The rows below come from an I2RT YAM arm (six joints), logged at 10 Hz.
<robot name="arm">
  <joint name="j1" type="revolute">
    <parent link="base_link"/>
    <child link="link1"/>
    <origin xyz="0 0 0.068" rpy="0 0 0"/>
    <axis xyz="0 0 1"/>
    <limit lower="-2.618" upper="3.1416"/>
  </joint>
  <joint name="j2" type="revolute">
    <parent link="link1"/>
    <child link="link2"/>
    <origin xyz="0.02 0.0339 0.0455" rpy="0 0 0"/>
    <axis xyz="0 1 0"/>
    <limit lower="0" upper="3.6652"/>
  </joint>
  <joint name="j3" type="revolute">
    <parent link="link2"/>
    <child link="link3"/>
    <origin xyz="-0.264 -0.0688 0" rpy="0 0 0"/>
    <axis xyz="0 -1 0"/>
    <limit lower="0" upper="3.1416"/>
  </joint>
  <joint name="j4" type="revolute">
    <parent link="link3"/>
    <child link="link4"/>
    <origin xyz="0.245 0.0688 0.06" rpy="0 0 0"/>
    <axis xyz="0 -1 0"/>
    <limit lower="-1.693" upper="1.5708"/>
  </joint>
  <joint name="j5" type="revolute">
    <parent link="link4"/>
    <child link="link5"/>
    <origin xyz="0.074 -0.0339 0.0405" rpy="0 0 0"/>
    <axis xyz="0 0 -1"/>
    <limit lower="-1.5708" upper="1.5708"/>
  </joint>
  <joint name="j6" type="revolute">
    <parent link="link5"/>
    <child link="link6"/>
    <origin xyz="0.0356 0 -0.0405" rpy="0 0 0"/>
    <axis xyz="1 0 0"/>
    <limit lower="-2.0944" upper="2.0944"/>
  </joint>
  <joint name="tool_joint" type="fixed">
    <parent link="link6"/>
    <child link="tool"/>
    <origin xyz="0 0 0" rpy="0 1.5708 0"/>
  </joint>
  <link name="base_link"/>
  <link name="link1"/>
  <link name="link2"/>
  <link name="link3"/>
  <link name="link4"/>
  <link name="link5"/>
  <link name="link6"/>
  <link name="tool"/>
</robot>
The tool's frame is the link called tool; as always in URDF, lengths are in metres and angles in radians.
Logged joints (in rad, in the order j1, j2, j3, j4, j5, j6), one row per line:
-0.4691 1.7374 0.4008 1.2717 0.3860 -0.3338
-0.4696 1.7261 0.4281 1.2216 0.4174 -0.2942
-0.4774 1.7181 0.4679 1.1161 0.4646 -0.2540
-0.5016 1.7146 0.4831 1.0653 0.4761 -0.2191
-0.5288 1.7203 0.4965 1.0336 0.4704 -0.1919
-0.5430 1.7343 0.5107 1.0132 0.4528 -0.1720
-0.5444 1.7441 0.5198 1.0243 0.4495 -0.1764
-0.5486 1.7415 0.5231 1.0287 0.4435 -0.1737
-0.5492 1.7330 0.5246 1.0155 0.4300 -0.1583
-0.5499 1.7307 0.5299 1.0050 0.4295 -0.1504
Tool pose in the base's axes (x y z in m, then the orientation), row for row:
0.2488 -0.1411 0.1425 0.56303 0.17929 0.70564 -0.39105
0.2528 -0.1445 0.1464 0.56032 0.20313 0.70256 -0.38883
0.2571 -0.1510 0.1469 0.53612 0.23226 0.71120 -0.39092
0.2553 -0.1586 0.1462 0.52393 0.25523 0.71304 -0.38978
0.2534 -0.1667 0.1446 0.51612 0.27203 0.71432 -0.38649
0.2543 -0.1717 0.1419 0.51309 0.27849 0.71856 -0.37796
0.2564 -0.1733 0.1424 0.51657 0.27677 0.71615 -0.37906
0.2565 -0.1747 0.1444 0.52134 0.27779 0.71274 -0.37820
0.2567 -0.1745 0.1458 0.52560 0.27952 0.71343 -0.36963
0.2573 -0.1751 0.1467 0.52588 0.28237 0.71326 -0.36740
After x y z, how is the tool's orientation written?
As a quaternion, w x y z.
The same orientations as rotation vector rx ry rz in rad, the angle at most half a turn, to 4 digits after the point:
0.4221 1.6611 -0.9206
0.4787 1.6558 -0.9164
0.5530 1.6934 -0.9308
0.6109 1.7066 -0.9329
0.6533 1.7155 -0.9282
0.6697 1.7279 -0.9089
0.6645 1.7195 -0.9102
0.6656 1.7078 -0.9062
0.6685 1.7064 -0.8841
0.6753 1.7057 -0.8786

